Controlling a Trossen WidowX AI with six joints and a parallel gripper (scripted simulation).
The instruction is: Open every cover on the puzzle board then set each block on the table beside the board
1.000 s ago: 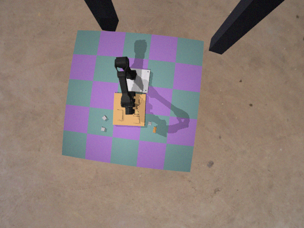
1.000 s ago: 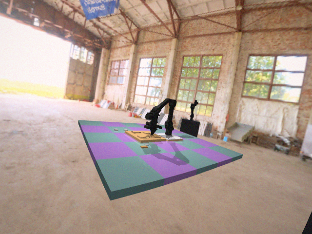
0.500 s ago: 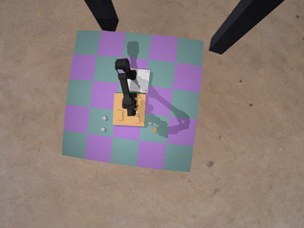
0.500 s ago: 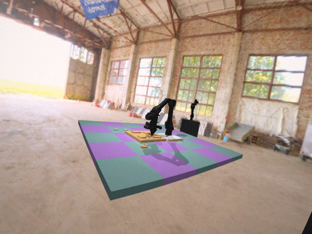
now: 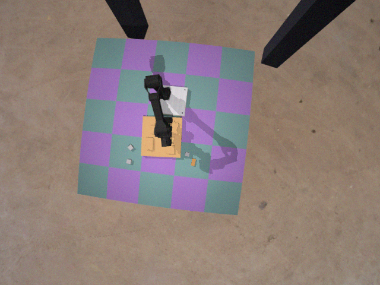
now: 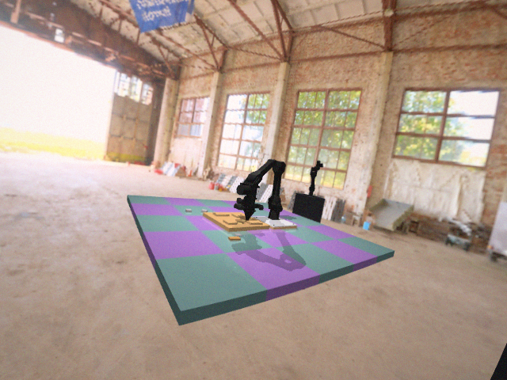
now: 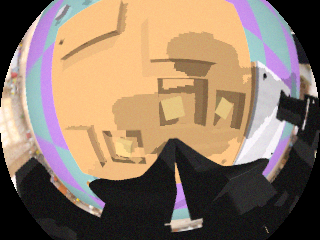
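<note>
Now: the orange puzzle board 4 cm ahead of my gripper tip, 5 cm to the right of it and 1 cm below it. The rest, counted from my gripper tip: orange block 17 cm ahead, 23 cm to the left, 2 cm below.
</note>
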